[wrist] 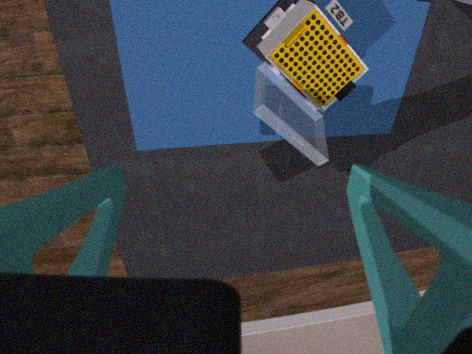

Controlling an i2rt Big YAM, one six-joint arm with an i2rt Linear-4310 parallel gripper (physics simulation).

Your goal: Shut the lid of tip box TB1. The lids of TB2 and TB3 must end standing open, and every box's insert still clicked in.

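Places are measured from the arm's base along level axes (x up, y right, z ahead), in metres.
Pixels of known places: gripper, fingertip midpoint: (235, 177).
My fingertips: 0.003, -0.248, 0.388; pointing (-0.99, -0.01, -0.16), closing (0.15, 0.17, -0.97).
Ahead of a thing's pixels: the offset from my fingertips to its top centre, as dx, dy, dz. "spot": to the spot under its first point. Level surfaces: height alone.
Tip box TB2 @[-0.271, -0.025, -0.162] (310, 60) is at the top, right of centre, turned at an angle, with its printed label @[spot: -0.344, +0.031, -0.198] (339, 15) beside it. Its yellow perforated insert @[spot: -0.289, -0.018, -0.162] (320, 57) sits in the box and looks level with the rim. Its clear lid @[spot: -0.258, -0.086, -0.131] (292, 112) stands open on the side facing my gripper. My gripper (235, 177) is wide open with nothing between the fingers. Its fingertips are nearer the bottom of the view than TB2, one on each side, apart from the lid. TB1 and TB3 do not show in the view.
TB2 stands on a blue area (190, 75) inside a dark grey mat @[dx -0.349] (210, 210). Wooden surface (30, 110) shows at the left and below the mat, with a pale edge strip (310, 318) at the bottom. Shadows fall around TB2 and to the right.
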